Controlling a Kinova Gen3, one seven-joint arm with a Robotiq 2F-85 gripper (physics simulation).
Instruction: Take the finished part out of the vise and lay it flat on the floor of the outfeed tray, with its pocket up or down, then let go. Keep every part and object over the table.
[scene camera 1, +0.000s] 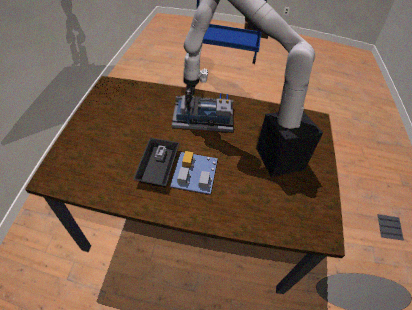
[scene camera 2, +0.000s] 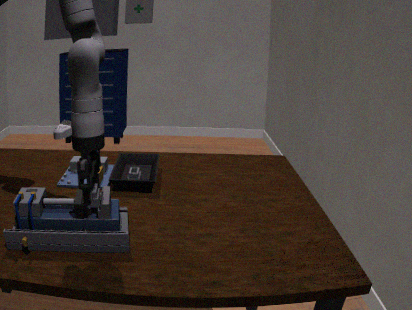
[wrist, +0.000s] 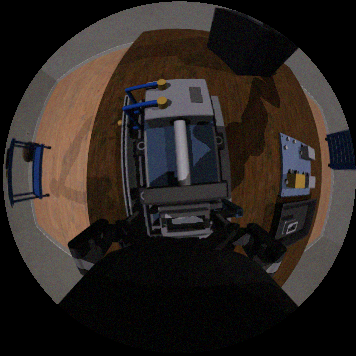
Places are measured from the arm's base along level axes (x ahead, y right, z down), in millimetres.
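Pixels of known places: gripper, between the fingertips: (scene camera 1: 190, 100) (scene camera 2: 92, 195) (wrist: 177, 221); arm's base, origin of its link: (scene camera 1: 287, 121).
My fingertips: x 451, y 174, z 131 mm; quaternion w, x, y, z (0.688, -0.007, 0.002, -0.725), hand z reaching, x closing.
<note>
For each thing: its top centre in the pictures, then the offset to it from my fingertips.
- finished part, centre of its top: (wrist: 185, 223) (scene camera 2: 91, 187) dx -4, dy -9, dz -16 mm
- vise, centre of its top: (wrist: 178, 161) (scene camera 2: 64, 194) (scene camera 1: 204, 102) dx -70, dy +4, dz +0 mm
- grey pocketed part, centre of its top: (scene camera 2: 134, 170) (wrist: 291, 227) (scene camera 1: 160, 150) dx +57, dy -305, dz +52 mm
- light blue plate, centre of its top: (scene camera 2: 87, 174) (wrist: 299, 167) (scene camera 1: 194, 171) dx -109, dy -352, dz +91 mm
- yellow block, centre of its top: (wrist: 300, 180) (scene camera 1: 187, 156) dx -67, dy -308, dz +55 mm
The finished part (wrist: 186, 231) is a grey block with its rectangular pocket facing up, seated at the jaw of the vise (scene camera 1: 209, 119) (scene camera 2: 70, 221) (wrist: 162, 156). In the scene views the fingers and jaws largely hide it. My gripper (scene camera 1: 189, 104) (scene camera 2: 86, 201) (wrist: 177, 221) points down over the vise, open, with one finger at either side of the part and nothing gripped. Whether the fingers touch it cannot be told. The black outfeed tray (scene camera 1: 154, 175) (scene camera 2: 131, 186) (wrist: 295, 212) stands apart from the vise and holds another grey pocketed part (scene camera 1: 160, 152) (scene camera 2: 134, 171) (wrist: 291, 228) near one end.
A light blue plate (scene camera 1: 195, 186) (wrist: 288, 165) beside the tray carries a yellow block (scene camera 1: 188, 158) (wrist: 298, 180), grey blocks and small pegs. The black robot base (scene camera 1: 289, 146) (wrist: 250, 44) stands on the table. Blue hoses (wrist: 145, 105) rise at the vise's far end from the part.
</note>
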